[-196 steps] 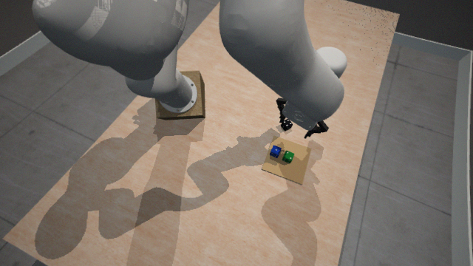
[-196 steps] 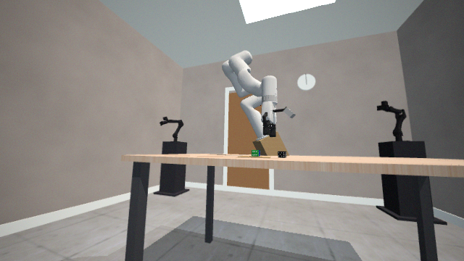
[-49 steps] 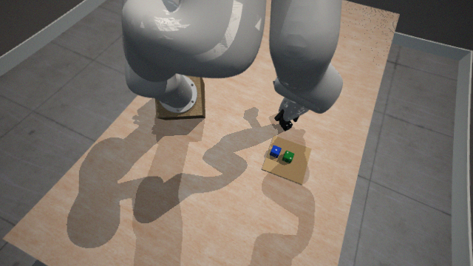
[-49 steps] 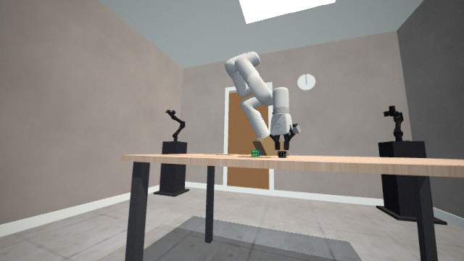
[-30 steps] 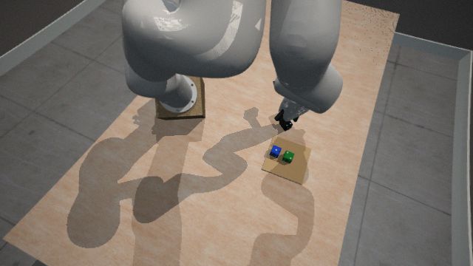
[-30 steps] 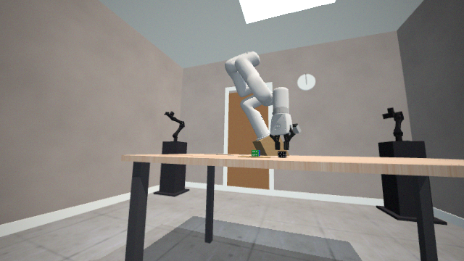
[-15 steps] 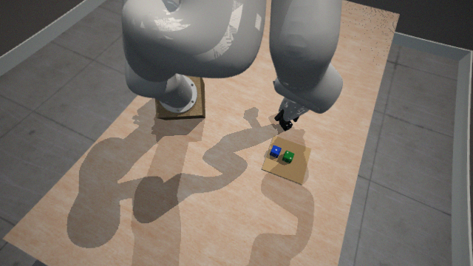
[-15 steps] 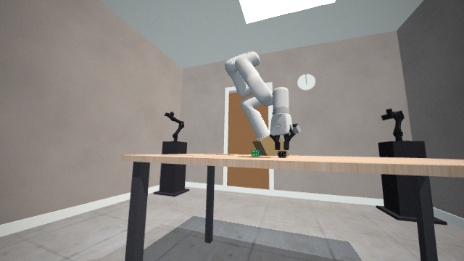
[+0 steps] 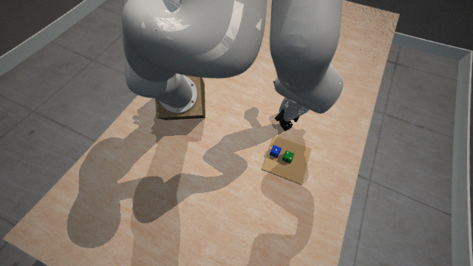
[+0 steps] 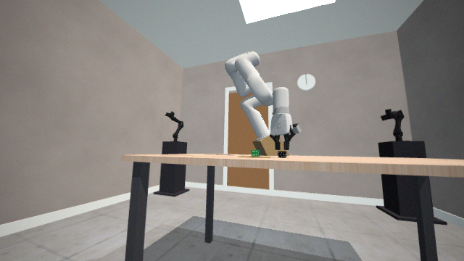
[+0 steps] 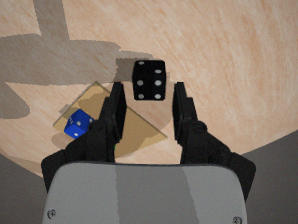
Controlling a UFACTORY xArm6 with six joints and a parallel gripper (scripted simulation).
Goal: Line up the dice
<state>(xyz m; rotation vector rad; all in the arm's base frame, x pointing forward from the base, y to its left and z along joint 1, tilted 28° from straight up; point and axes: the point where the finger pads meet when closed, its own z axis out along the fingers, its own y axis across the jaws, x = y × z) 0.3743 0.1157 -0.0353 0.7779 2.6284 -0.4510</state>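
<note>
Right now my hand is 40 mm above the black die. From my hand the other things lie so: tan mat (40 mm ahead, 120 mm to the right, 50 mm below); then green die (40 mm ahead, 120 mm to the right, 40 mm below); then blue die (120 mm to the right, 40 mm below).
</note>
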